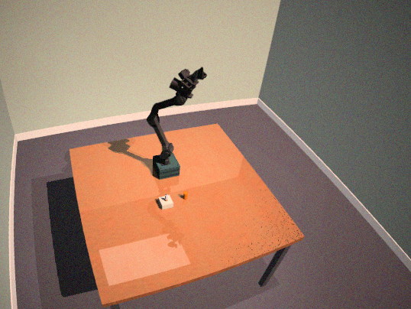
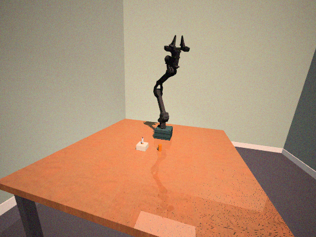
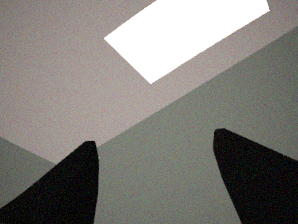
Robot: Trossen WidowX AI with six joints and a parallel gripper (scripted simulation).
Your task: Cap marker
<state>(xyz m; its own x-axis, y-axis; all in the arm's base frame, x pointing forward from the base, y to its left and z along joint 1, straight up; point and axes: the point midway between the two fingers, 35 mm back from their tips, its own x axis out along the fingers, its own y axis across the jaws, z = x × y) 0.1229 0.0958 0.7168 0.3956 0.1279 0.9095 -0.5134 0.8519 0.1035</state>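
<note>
The orange cap is 140 mm ahead of my gripper tip, 70 mm to the right of it and 810 mm below it. From my gripper tip the other things lie so: holder block (150 mm ahead, 210 mm to the right, 820 mm below).
</note>
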